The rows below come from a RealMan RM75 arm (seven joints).
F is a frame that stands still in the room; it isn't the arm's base.
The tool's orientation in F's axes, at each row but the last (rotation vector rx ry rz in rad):
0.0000 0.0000 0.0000
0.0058 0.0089 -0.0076
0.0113 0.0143 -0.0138
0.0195 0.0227 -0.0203
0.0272 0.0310 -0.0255
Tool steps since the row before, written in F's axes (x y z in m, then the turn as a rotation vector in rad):
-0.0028 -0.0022 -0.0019 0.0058 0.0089 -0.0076
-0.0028 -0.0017 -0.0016 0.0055 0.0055 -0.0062
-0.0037 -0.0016 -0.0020 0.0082 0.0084 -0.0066
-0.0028 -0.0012 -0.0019 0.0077 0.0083 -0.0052
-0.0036 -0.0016 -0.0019 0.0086 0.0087 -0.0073
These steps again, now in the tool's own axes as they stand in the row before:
-0.0028 -0.0022 -0.0019 0.0058 0.0089 -0.0076
-0.0028 -0.0017 -0.0016 0.0055 0.0055 -0.0062
-0.0036 -0.0017 -0.0020 0.0082 0.0084 -0.0066
-0.0027 -0.0013 -0.0019 0.0076 0.0084 -0.0052
-0.0035 -0.0017 -0.0020 0.0086 0.0087 -0.0073

